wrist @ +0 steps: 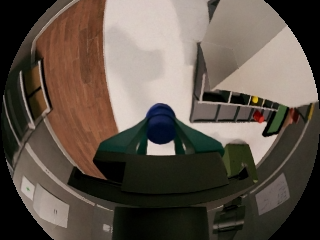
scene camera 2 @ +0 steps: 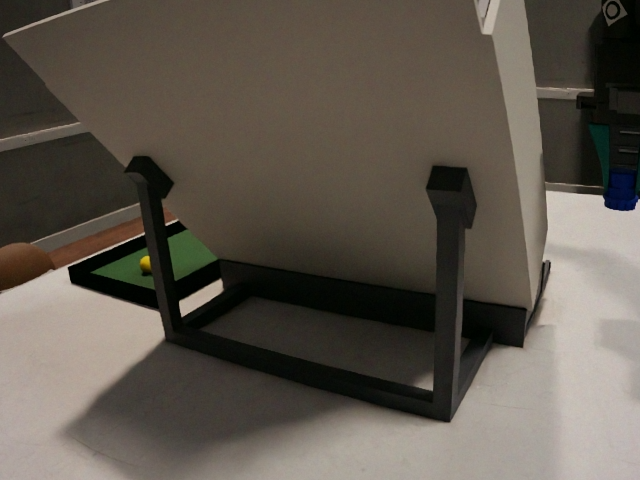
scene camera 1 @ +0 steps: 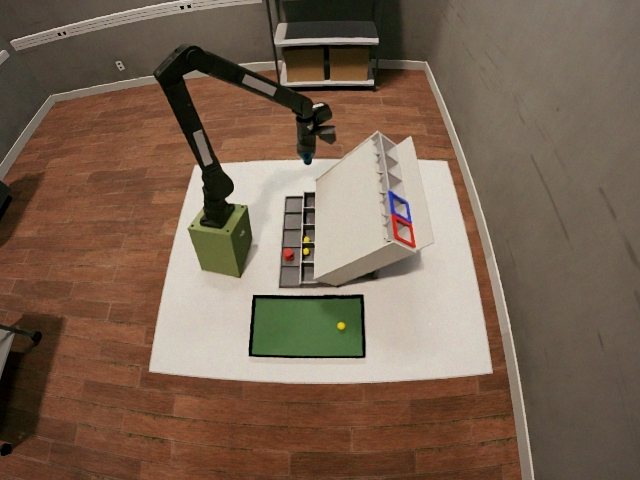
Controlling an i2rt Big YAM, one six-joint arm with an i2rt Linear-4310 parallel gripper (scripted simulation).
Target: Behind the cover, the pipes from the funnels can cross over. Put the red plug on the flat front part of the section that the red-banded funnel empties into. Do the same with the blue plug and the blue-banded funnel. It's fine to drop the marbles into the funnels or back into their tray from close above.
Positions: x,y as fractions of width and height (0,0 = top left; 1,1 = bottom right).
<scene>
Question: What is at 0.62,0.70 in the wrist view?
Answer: The gripper.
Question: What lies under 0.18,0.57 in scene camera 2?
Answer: A green tray.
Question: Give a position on a green tray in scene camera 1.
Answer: At 0.48,0.68
</scene>
